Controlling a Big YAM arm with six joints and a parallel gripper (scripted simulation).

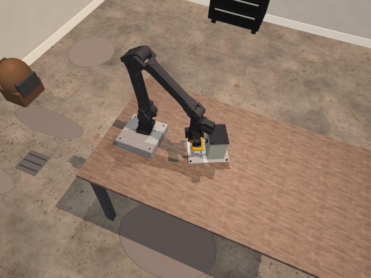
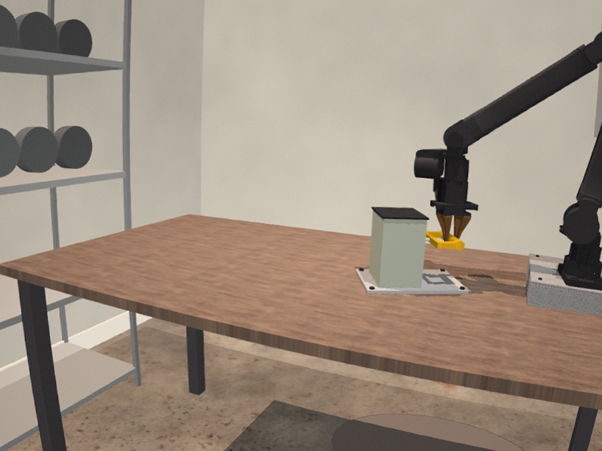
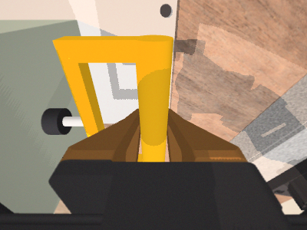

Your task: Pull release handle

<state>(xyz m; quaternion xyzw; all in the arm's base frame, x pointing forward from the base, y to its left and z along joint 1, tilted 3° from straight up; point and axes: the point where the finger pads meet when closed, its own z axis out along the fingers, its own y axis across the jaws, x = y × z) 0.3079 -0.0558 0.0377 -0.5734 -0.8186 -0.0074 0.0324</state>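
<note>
The release handle lies 50 mm ahead of my hand and 20 mm to the left of it. Round my hand: white baseplate: 90 mm ahead, 30 mm to the left, 100 mm below.
</note>
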